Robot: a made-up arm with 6 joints. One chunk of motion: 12 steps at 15 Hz.
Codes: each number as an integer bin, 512 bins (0 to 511) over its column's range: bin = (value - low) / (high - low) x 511, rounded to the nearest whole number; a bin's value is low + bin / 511 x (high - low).
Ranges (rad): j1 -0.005..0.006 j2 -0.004..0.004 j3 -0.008..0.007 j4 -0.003..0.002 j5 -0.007..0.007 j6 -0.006..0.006
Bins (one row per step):
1: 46 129 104 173 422 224
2: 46 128 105 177 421 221
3: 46 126 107 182 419 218
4: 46 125 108 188 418 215
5: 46 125 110 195 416 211
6: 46 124 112 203 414 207
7: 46 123 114 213 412 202
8: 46 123 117 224 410 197
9: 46 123 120 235 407 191
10: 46 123 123 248 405 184
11: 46 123 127 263 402 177
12: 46 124 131 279 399 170
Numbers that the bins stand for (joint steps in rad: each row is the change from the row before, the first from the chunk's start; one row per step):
1: -0.00401 -0.00198 -0.00495 -0.00131 0.00456 -0.00074
2: -0.00401 -0.00200 -0.00492 -0.00127 0.00453 -0.00081
3: -0.00401 -0.00203 -0.00486 -0.00122 0.00448 -0.00088
4: -0.00401 -0.00204 -0.00483 -0.00116 0.00445 -0.00095
5: -0.00401 -0.00204 -0.00477 -0.00109 0.00440 -0.00105
6: -0.00401 -0.00206 -0.00471 -0.00101 0.00434 -0.00114
7: -0.00401 -0.00207 -0.00465 -0.00092 0.00429 -0.00126
8: -0.00401 -0.00207 -0.00457 -0.00081 0.00423 -0.00137
9: -0.00401 -0.00207 -0.00448 -0.00070 0.00415 -0.00151
10: -0.00401 -0.00207 -0.00439 -0.00057 0.00410 -0.00168
11: -0.00401 -0.00207 -0.00427 -0.00043 0.00401 -0.00184
12: -0.00401 -0.00206 -0.00415 -0.00027 0.00393 -0.00201

